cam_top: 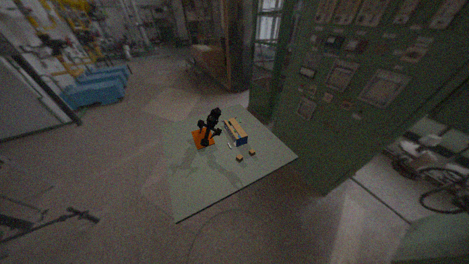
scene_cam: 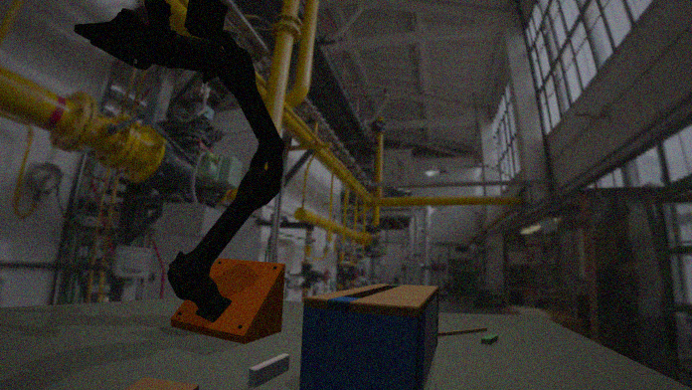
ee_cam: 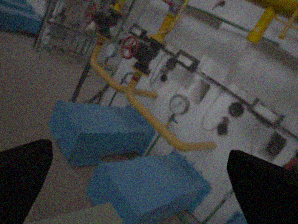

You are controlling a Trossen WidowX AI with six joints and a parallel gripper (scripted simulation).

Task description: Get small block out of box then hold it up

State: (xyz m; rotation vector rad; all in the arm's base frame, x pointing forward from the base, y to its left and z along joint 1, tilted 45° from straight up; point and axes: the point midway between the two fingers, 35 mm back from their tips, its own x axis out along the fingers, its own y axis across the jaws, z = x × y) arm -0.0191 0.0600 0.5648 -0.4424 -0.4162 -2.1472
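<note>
Now: gripper tip 34 cm short of the box, 42 cm to the right of it and 43 cm above it. The rest, counted from my gripper tip: thin brown strip (47 cm ahead, 74 cm to the left, 49 cm below); then green block (36 cm ahead, 40 cm to the left, 41 cm below).
</note>
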